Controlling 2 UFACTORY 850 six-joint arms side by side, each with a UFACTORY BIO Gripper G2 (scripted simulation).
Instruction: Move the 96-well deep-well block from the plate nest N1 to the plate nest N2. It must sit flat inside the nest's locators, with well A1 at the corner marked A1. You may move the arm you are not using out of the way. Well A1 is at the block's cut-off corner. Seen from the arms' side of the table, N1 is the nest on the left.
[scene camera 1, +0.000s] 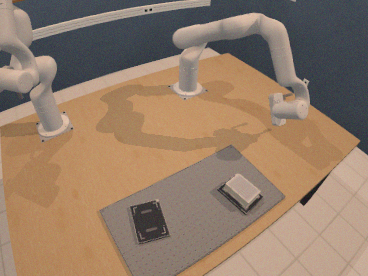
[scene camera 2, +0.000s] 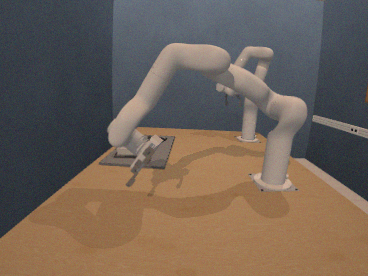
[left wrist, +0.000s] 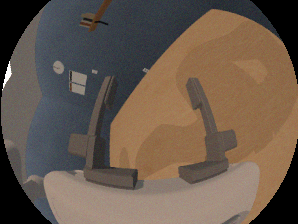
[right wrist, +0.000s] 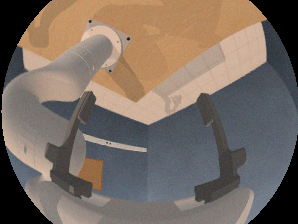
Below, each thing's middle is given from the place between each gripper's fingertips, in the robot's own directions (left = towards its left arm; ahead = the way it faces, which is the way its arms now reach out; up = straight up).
The pale deep-well block (scene camera 1: 238, 187) is 52 cm to the right of my left hand, 27 cm ahead of it and 10 cm below it.
My right gripper is now 680 mm short of the pale deep-well block, 830 mm to the right of it and 250 mm above it.
